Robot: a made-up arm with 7 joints. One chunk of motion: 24 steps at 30 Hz.
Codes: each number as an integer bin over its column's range. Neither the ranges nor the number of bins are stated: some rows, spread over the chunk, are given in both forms.
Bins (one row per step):
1: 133 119 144 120 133 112
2: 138 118 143 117 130 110
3: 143 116 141 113 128 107
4: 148 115 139 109 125 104
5: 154 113 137 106 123 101
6: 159 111 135 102 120 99
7: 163 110 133 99 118 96
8: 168 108 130 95 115 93
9: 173 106 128 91 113 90
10: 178 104 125 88 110 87
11: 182 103 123 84 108 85
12: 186 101 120 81 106 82
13: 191 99 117 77 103 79
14: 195 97 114 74 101 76
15: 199 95 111 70 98 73
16: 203 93 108 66 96 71
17: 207 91 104 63 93 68
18: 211 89 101 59 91 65
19: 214 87 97 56 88 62
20: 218 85 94 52 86 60
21: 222 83 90 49 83 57
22: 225 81 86 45 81 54
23: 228 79 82 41 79 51
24: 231 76 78 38 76 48
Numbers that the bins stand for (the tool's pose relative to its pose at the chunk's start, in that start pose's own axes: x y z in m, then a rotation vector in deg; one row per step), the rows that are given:
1: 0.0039 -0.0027 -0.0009 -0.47 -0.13 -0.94
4: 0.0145 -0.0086 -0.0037 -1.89 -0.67 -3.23
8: 0.0286 -0.0191 -0.0086 -3.71 -1.33 -6.38
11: 0.0385 -0.0265 -0.0125 -5.13 -1.80 -8.67
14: 0.0476 -0.0355 -0.0174 -6.42 -2.27 -11.24
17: 0.0561 -0.0444 -0.0229 -7.85 -2.80 -13.53
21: 0.0667 -0.0563 -0.0306 -9.66 -3.47 -16.68
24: 0.0731 -0.0667 -0.0372 -11.08 -3.93 -19.26
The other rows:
2: 0.0074 -0.0042 -0.0015 -0.86 -0.33 -1.51
3: 0.0109 -0.0071 -0.0026 -1.38 -0.47 -2.37
5: 0.0187 -0.0116 -0.0048 -2.28 -0.80 -4.09
6: 0.0222 -0.0146 -0.0059 -2.80 -1.00 -4.66
7: 0.0251 -0.0161 -0.0070 -3.19 -1.13 -5.52
9: 0.0321 -0.0220 -0.0097 -4.22 -1.47 -7.24
10: 0.0356 -0.0250 -0.0114 -4.61 -1.67 -8.09
12: 0.0413 -0.0295 -0.0141 -5.52 -1.93 -9.53
13: 0.0448 -0.0325 -0.0158 -6.04 -2.13 -10.38
15: 0.0505 -0.0384 -0.0191 -6.94 -2.47 -12.10
16: 0.0533 -0.0414 -0.0207 -7.46 -2.60 -12.67
18: 0.0589 -0.0474 -0.0245 -8.36 -2.93 -14.39
19: 0.0611 -0.0504 -0.0267 -8.75 -3.13 -15.25
20: 0.0639 -0.0533 -0.0284 -9.27 -3.27 -15.82
22: 0.0688 -0.0593 -0.0328 -10.18 -3.60 -17.54
23: 0.0709 -0.0623 -0.0350 -10.69 -3.73 -18.40

